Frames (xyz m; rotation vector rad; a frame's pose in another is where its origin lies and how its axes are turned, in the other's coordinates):
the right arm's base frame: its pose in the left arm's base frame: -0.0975 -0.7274 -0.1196 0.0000 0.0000 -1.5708
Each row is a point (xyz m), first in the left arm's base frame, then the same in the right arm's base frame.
Working: the left arm's base frame: its pose in the right arm's base frame: -0.7274 0.0975 0.1196 0.0000 0.0000 1.5708

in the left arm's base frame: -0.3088 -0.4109 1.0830
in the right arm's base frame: -0.3165 -0.2113 1.2026
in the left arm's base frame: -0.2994 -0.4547 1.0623
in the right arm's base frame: -0.2727 -0.2019 1.1819
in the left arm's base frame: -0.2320 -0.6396 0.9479
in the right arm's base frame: -0.0878 -0.1345 1.0675
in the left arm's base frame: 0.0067 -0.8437 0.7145
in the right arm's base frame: 0.1163 0.1042 0.8341
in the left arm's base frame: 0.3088 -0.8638 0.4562
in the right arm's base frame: 0.1364 0.4063 0.5758
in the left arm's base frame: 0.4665 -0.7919 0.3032
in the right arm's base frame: 0.0645 0.5640 0.4228
